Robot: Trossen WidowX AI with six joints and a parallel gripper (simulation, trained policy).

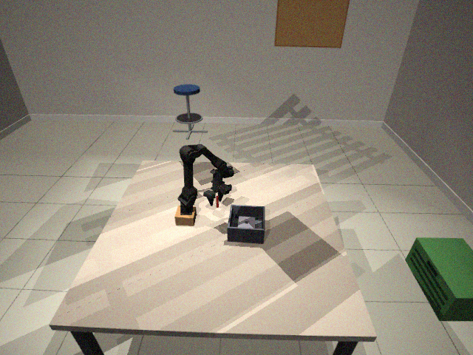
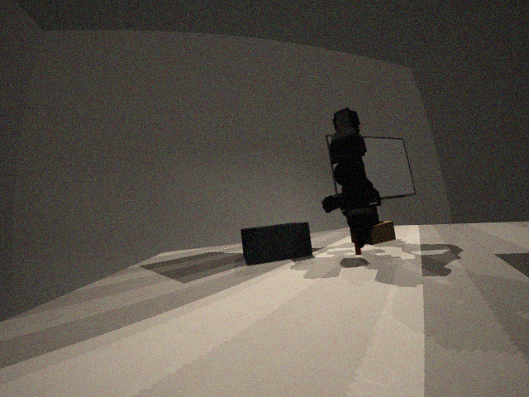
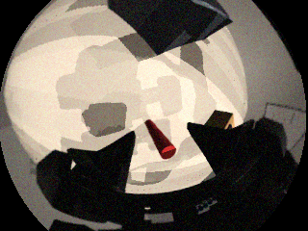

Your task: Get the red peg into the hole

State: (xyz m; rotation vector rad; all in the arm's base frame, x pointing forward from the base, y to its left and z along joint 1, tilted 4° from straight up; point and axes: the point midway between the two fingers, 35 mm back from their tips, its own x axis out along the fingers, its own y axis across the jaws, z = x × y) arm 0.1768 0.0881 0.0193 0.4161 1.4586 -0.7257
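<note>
Right now my gripper tip is 1 cm to the right of the red peg, 1 cm below it and 1 cm short of it. Round my gripper tip: plate 21 cm to the right, 15 cm ahead, 1 cm above; then box 21 cm to the right, 15 cm ahead.
</note>
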